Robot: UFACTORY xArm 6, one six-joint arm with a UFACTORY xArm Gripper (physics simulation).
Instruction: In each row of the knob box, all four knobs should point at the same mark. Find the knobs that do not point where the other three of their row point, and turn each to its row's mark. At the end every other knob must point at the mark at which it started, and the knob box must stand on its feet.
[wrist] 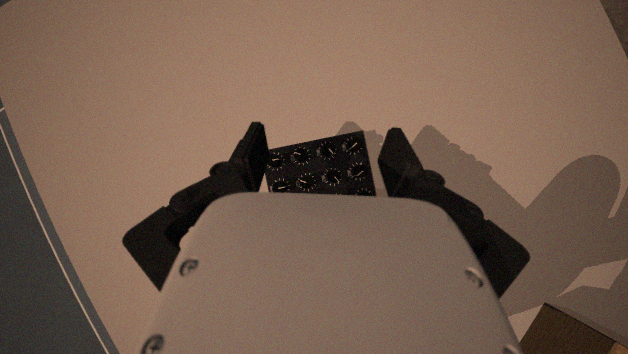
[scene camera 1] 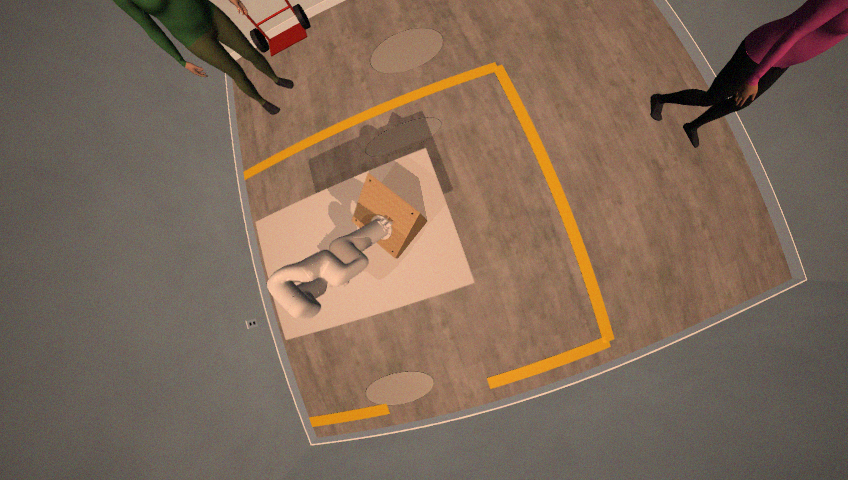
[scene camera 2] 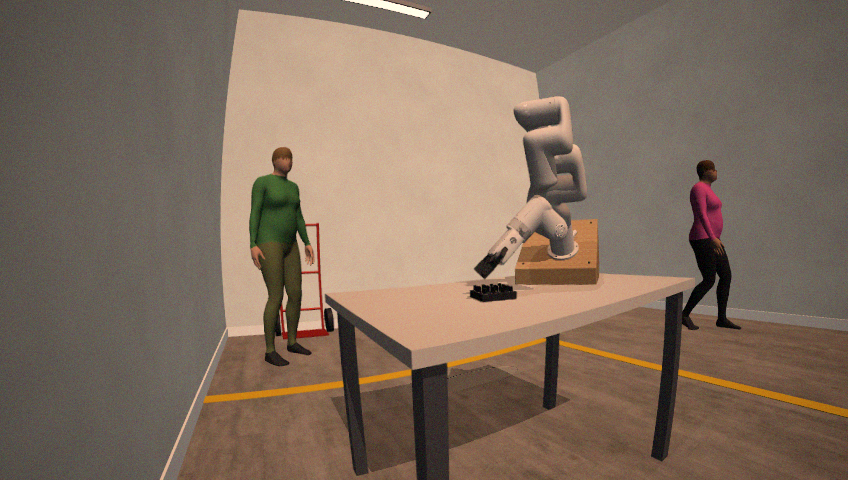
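Seen in the pictures: gripper, fingertip midpoint: [wrist: 324,141] [scene camera 2: 478,274]; arm's base at its link origin: [scene camera 1: 381,227] [scene camera 2: 562,250].
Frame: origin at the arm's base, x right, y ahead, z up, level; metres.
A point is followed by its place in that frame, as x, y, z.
The black knob box [scene camera 2: 493,296] @[-0.092, 0.470, -0.110] [wrist: 316,166] @[-0.040, 0.458, -0.102] stands flat on its feet on the table. In the wrist view two lines of four knobs show across its far part, with a bit of a third line; the gripper body hides the rest. Going left to right, the pointers lie nearly level, up-left, slanting down-right, and slanting up-right; the two visible knobs of each column look alike. My gripper [scene camera 2: 483,274] @[-0.028, 0.468, -0.050] [wrist: 324,141] @[-0.028, 0.468, -0.050] is open and empty, above the box, its fingers on either side of it in the wrist view. In scene camera 1 the arm hides the box.
The pale table [scene camera 1: 440,261] @[-0.266, -0.184, -0.125] [scene camera 2: 416,321] @[-0.154, 0.755, -0.125] [wrist: 150,75] @[-0.150, 0.656, -0.125] bears the arm's wooden mounting block [scene camera 1: 395,199] @[0.060, -0.133, 0.109] [scene camera 2: 556,275] @[-0.026, 0.083, -0.091] [wrist: 565,325] @[0.108, 0.151, -0.099]. A person in green [scene camera 1: 184,23] [scene camera 2: 276,208] stands by a red hand truck [scene camera 1: 288,38]; a person in pink [scene camera 1: 785,41] [scene camera 2: 705,208] is farther off.
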